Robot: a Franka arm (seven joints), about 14 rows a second.
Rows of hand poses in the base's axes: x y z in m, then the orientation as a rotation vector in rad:
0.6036 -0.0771 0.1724 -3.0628 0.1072 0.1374
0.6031 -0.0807 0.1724 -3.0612 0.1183 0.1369
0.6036 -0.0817 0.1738 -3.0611 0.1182 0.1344
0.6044 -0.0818 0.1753 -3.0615 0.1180 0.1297
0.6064 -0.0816 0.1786 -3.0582 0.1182 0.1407
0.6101 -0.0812 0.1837 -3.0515 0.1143 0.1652
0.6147 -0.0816 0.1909 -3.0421 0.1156 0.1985
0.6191 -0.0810 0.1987 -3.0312 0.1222 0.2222
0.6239 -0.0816 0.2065 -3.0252 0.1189 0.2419
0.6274 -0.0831 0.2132 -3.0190 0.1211 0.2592
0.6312 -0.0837 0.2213 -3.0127 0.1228 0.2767
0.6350 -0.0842 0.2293 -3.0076 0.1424 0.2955
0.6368 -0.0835 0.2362 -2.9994 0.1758 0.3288
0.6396 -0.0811 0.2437 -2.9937 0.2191 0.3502
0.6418 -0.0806 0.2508 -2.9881 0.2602 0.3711
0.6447 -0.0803 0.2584 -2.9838 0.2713 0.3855
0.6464 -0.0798 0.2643 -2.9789 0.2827 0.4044
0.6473 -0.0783 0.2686 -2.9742 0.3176 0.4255
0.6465 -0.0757 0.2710 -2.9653 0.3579 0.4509
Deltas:
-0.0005 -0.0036 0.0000 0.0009 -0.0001 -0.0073
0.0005 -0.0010 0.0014 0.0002 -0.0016 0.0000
0.0008 -0.0001 0.0015 -0.0003 -0.0031 0.0000
0.0020 0.0002 0.0033 0.0031 0.0071 -0.0001
0.0037 0.0004 0.0051 0.0064 0.0159 0.0027
0.0046 -0.0004 0.0072 0.0082 0.0218 -0.0006
0.0044 0.0006 0.0078 0.0093 0.0158 -0.0044
0.0048 -0.0006 0.0078 0.0053 0.0129 0.0023
0.0035 -0.0015 0.0067 0.0050 0.0116 -0.0014
0.0038 -0.0006 0.0081 0.0051 0.0117 -0.0010
0.0038 -0.0005 0.0080 0.0018 0.0133 -0.0125
0.0018 0.0007 0.0069 0.0020 0.0235 -0.0212
0.0028 0.0024 0.0075 -0.0017 0.0161 -0.0278
0.0022 0.0005 0.0071 -0.0021 0.0157 -0.0263
0.0029 0.0003 0.0076 0.0015 0.0101 -0.0071
0.0017 0.0005 0.0059 0.0016 0.0131 -0.0071
0.0009 0.0015 0.0043 -0.0032 0.0157 -0.0219
-0.0008 0.0026 0.0024 -0.0011 0.0189 -0.0259

